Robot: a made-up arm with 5 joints. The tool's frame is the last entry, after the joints.
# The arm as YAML. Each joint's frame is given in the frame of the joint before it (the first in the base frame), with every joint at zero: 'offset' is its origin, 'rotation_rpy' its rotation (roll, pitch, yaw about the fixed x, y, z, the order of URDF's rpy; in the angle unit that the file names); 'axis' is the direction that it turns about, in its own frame. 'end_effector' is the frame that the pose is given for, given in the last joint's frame.
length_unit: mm
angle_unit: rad
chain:
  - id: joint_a
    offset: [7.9, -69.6, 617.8]
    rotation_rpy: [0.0, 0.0, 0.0]
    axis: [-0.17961, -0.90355, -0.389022]
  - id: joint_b
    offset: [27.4, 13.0, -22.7]
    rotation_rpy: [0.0, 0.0, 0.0]
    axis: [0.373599, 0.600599, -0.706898]
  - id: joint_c
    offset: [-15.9, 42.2, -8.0]
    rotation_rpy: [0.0, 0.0, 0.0]
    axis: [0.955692, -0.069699, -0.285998]
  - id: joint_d
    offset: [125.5, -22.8, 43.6]
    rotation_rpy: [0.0, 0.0, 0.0]
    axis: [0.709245, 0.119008, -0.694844]
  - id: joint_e
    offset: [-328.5, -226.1, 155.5]
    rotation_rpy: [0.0, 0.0, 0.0]
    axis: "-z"
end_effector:
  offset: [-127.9, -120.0, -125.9]
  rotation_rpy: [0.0, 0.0, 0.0]
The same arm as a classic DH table. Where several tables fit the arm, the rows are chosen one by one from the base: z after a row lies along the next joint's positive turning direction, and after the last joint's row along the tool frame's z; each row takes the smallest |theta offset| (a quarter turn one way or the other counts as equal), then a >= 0, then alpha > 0; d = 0 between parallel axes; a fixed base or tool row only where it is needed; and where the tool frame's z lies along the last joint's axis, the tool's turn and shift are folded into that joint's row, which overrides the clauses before.
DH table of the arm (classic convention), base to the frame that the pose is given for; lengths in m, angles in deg. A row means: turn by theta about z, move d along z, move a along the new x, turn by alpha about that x. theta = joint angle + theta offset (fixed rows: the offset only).
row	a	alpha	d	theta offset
base (fixed)	0.0213	112.89	0.6460	-11.24
joint_a	0.0161	109.56	0.0765	15.34
joint_b	0.0183	-58.84	0.0809	-77.41
joint_c	0.0140	29.74	0.2062	-26.96
joint_d	-0.1686	45.99	-0.6597	-27.21
joint_e	-0.1754	180.00	0.0000	56.35
tool (fixed)	0.0000	0.00	-0.3196	-43.17

